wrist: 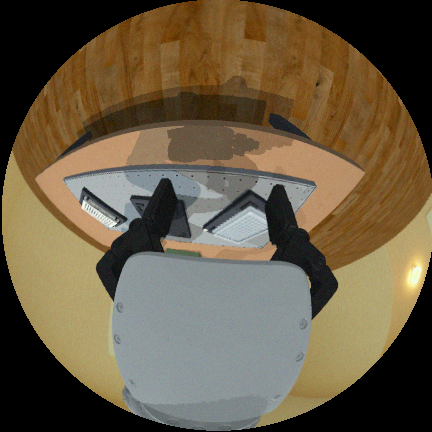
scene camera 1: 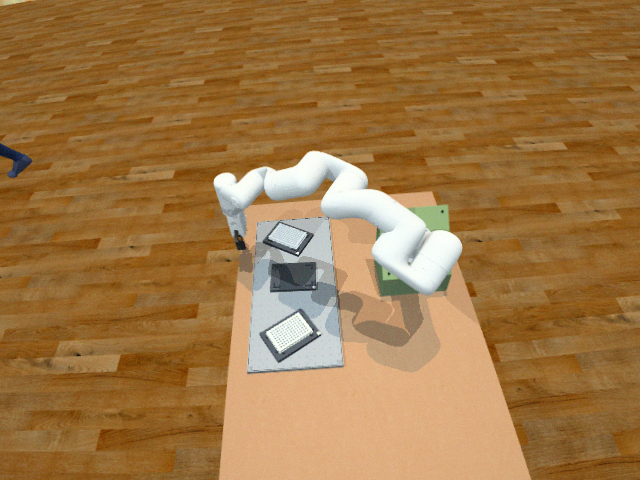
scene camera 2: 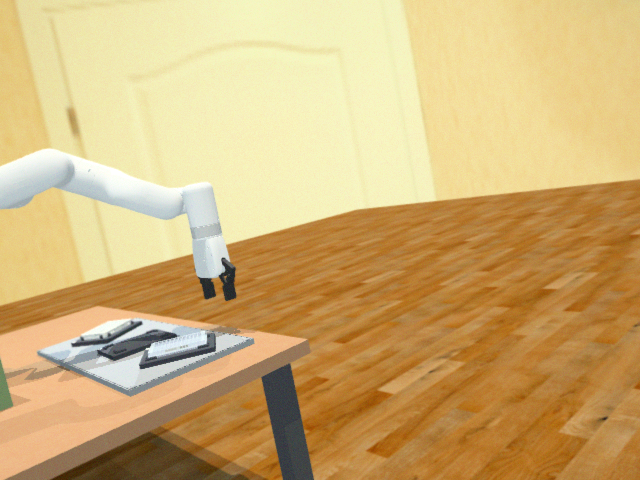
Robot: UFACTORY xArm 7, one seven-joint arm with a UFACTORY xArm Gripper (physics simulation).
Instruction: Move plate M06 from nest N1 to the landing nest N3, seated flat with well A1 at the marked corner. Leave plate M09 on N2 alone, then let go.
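A bluish-white well plate (scene camera 1: 288, 236) (scene camera 2: 178, 346) (wrist: 242, 224) sits in a dark nest near one end of the grey board. A cream-white well plate (scene camera 1: 289, 332) (scene camera 2: 111, 331) (wrist: 100, 214) sits in a turned nest at the other end. Labels are unreadable, so I cannot tell which is M06 or M09. The middle nest (scene camera 1: 293, 276) (scene camera 2: 136, 344) (wrist: 183, 218) is dark and empty, with a small pale mark at one corner in scene camera 1. My gripper (scene camera 1: 239, 246) (scene camera 2: 219, 298) (wrist: 220, 191) is open and empty, high above the table edge, beside the bluish-white plate's end.
The grey perforated board (scene camera 1: 261, 356) (scene camera 2: 129, 386) (wrist: 107, 183) lies on the tan table (scene camera 1: 361, 423) (scene camera 2: 67, 444) (wrist: 330, 175). A green block (scene camera 1: 439, 218) (scene camera 2: 4, 387) (wrist: 183, 253) stands by the arm's base. A person's blue leg and foot (scene camera 1: 19, 163) show at scene camera 1's left edge.
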